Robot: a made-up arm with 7 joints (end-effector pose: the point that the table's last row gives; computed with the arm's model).
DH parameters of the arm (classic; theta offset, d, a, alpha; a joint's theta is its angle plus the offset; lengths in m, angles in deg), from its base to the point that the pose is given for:
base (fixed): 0 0 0 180
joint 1: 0 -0.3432 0 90
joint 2: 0 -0.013 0 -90
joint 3: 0 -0.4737 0 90
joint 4: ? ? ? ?
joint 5: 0 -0.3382 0 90
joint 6: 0 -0.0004 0 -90
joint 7: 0 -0.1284 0 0
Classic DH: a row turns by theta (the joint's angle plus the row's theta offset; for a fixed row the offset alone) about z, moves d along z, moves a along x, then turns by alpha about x.
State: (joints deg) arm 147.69 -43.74 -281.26 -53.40 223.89 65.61 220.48
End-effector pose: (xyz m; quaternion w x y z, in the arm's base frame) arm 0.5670 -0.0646 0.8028 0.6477 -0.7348 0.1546 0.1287
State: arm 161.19 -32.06 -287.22 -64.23 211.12 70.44 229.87
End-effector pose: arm 0.4482 -0.2411 0.7708 0.8174 -0.5308 0.2105 0.0767
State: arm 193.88 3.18 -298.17 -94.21 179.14 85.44 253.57
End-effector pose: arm 0.0825 -0.3072 0.6727 0.9992 -0.0071 -0.0351 -0.0192
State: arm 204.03 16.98 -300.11 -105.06 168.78 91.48 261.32
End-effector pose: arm -0.0049 -0.2385 0.6486 0.9723 0.0981 -0.2118 -0.0080
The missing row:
joint 4: 0 -0.0124 0 -90
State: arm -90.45 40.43 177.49 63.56 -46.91 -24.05 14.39
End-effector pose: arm -0.0219 0.1593 1.1378 0.1163 -0.8620 0.4852 -0.0889
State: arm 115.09 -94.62 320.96 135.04 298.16 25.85 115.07
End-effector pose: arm 0.2499 0.0489 0.5429 0.1651 -0.0259 -0.7746 -0.6100
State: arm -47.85 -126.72 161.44 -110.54 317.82 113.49 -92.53
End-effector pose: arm -0.3815 -0.3926 0.3157 0.8174 -0.5263 -0.1351 -0.1911
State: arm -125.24 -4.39 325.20 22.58 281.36 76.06 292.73
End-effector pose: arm -0.1460 -0.0899 1.1514 0.6383 -0.7051 0.2546 -0.1749
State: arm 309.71 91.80 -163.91 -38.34 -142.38 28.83 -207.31
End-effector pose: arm 0.5997 0.5252 0.0200 0.8192 -0.1727 -0.3147 0.4473
